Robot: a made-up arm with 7 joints.
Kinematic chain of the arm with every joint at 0, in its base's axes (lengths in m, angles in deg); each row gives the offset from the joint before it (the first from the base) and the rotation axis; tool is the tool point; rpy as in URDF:
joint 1: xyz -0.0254 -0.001 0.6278 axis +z
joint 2: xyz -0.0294 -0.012 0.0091 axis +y
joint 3: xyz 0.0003 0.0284 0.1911 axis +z
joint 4: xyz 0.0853 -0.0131 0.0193 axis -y
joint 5: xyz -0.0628 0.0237 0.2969 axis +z
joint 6: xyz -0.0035 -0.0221 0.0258 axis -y
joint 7: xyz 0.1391 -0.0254 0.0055 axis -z
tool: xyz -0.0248 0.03 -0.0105 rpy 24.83 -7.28 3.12
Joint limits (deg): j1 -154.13..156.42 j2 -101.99..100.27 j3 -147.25..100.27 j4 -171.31..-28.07 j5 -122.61..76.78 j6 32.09..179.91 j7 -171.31..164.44
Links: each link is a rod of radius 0.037 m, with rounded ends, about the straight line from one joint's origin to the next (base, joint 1, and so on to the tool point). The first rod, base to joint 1, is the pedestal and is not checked.
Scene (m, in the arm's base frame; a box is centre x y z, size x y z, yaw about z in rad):
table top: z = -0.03
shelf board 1: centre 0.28 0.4 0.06 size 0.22 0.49 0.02 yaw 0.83
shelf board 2: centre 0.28 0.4 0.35 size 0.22 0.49 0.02 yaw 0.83
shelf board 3: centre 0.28 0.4 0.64 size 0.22 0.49 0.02 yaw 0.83
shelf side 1: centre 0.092 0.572 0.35 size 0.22 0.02 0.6 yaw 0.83
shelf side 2: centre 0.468 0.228 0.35 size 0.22 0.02 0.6 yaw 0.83
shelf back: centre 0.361 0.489 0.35 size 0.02 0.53 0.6 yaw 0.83
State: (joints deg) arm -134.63 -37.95 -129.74 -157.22 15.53 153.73 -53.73
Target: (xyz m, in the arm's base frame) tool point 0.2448 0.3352 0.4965
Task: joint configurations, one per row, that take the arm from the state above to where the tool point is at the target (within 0.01 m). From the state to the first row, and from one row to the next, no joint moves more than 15 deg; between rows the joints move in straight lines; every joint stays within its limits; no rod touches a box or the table.
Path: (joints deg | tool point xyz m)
1: -143.42 -31.17 -137.89 -148.29 15.50 155.41 -54.35 | 0.0952 0.3420 0.4367
2: -152.20 -24.40 -146.04 -139.36 15.46 157.08 -54.97 | 0.2448 0.3352 0.4965

